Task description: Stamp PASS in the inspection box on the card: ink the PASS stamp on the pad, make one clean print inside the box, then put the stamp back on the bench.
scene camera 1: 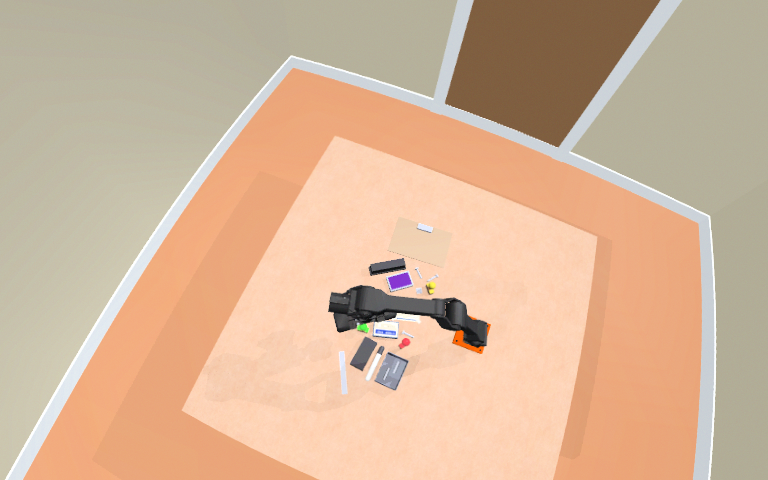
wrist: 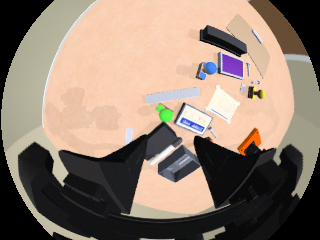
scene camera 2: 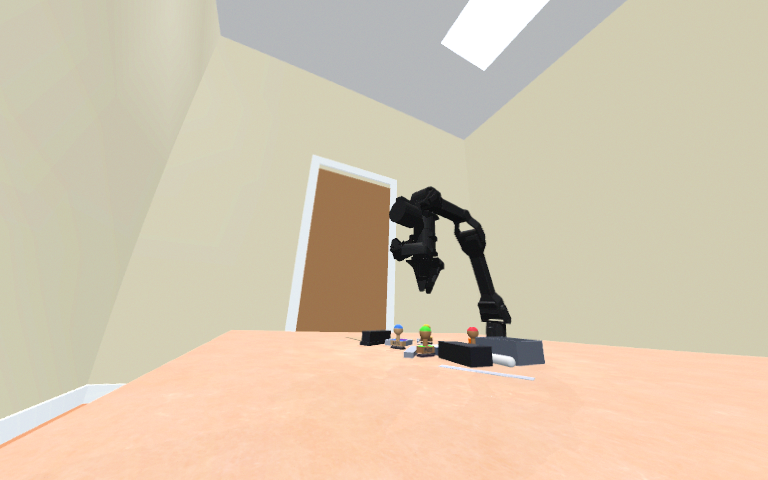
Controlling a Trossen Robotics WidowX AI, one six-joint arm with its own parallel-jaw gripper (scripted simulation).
grey tray: scene camera 1; wrist 181, 162; scene camera 2
same spot on grey tray: [scene camera 2: 526, 352] = [scene camera 1: 382, 384]
